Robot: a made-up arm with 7 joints.
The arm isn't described. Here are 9 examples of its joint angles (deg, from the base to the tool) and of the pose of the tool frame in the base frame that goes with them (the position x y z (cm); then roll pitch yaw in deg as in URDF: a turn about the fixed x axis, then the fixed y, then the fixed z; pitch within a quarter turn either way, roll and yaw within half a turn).
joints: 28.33 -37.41 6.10 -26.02 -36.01 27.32 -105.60
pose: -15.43 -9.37 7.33 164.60 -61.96 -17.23
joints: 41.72 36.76 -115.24 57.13 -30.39 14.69 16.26
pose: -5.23 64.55 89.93 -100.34 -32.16 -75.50
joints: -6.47 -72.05 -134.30 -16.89 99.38 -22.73 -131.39
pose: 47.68 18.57 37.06 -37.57 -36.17 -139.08
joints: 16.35 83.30 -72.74 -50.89 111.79 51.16 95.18
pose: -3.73 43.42 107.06 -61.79 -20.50 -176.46
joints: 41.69 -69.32 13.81 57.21 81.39 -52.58 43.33
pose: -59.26 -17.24 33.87 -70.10 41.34 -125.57
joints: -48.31 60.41 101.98 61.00 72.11 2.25 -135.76
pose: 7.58 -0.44 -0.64 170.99 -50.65 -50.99
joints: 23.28 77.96 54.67 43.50 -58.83 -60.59 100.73
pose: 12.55 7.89 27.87 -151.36 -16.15 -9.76
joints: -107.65 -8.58 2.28 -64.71 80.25 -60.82 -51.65
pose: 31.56 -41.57 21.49 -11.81 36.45 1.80
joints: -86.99 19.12 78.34 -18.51 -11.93 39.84 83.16
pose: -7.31 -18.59 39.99 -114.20 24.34 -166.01
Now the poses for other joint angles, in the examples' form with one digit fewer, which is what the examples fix.
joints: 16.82 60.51 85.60 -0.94 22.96 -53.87 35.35
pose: -13.2 -24.1 25.9 -0.6 29.5 -51.8
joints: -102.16 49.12 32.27 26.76 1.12 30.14 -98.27
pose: -7.4 -9.9 -21.7 -173.1 26.6 21.5
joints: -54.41 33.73 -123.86 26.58 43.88 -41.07 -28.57
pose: 48.0 79.1 10.8 34.3 54.2 -177.9
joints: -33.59 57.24 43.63 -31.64 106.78 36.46 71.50
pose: 1.2 -41.9 20.6 37.5 -53.9 -43.0
